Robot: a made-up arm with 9 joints. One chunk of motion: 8 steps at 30 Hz.
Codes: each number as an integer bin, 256 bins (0 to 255) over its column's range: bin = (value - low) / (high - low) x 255, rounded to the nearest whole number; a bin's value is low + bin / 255 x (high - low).
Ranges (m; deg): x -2.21..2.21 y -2.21..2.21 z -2.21..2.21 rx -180..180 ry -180..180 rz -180..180
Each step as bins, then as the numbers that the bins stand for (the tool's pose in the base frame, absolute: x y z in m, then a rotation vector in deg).
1 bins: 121 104 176 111 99 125
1 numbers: -0.1127 -0.4073 0.8407 -23.29 -40.24 -3.53
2 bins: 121 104 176 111 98 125
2 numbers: -0.1127 -0.4073 0.8407 -23.29 -41.65 -3.53
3 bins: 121 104 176 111 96 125
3 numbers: -0.1127 -0.4073 0.8407 -23.29 -44.47 -3.53
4 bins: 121 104 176 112 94 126
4 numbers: -0.1127 -0.4073 0.8407 -21.88 -47.29 -2.12
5 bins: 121 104 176 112 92 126
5 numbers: -0.1127 -0.4073 0.8407 -21.88 -50.12 -2.12
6 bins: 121 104 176 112 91 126
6 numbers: -0.1127 -0.4073 0.8407 -21.88 -51.53 -2.12
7 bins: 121 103 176 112 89 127
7 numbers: -0.1127 -0.4247 0.8407 -21.88 -54.35 -0.71
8 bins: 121 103 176 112 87 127
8 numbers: -0.1127 -0.4247 0.8407 -21.88 -57.18 -0.71
